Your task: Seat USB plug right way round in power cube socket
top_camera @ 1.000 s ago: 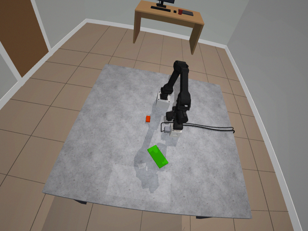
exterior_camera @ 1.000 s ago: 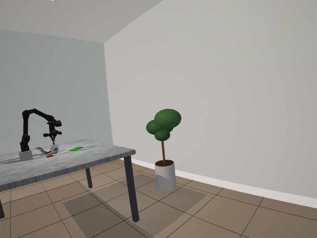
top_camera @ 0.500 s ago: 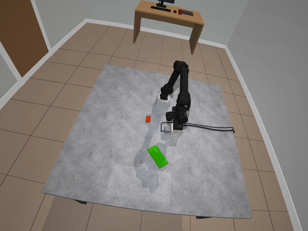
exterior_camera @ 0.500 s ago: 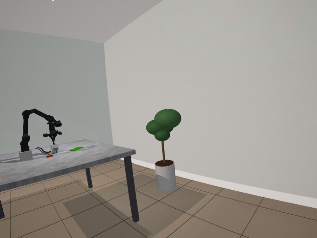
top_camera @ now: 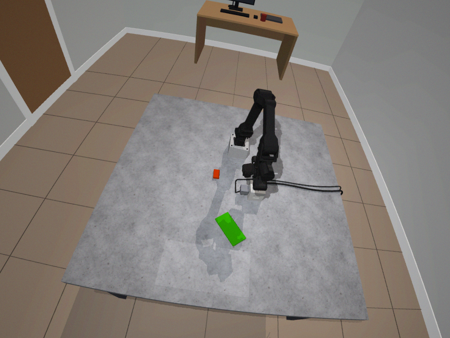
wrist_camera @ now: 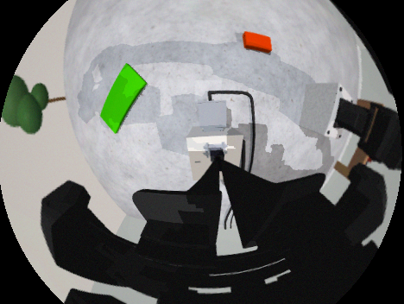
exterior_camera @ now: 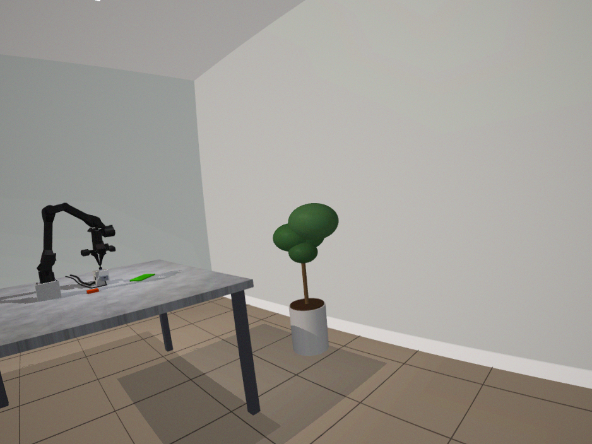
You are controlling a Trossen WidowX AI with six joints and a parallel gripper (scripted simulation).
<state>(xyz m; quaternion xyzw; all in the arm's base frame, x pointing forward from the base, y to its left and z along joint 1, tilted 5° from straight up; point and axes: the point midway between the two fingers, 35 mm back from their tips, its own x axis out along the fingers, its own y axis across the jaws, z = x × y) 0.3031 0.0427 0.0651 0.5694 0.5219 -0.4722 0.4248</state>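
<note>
My gripper tip is now 1 cm above the USB plug. From my gripper tip the other things lie so: green slab 20 cm ahead, 13 cm to the right, 11 cm below; then small orange block 12 cm behind, 18 cm to the right, 10 cm below.
</note>
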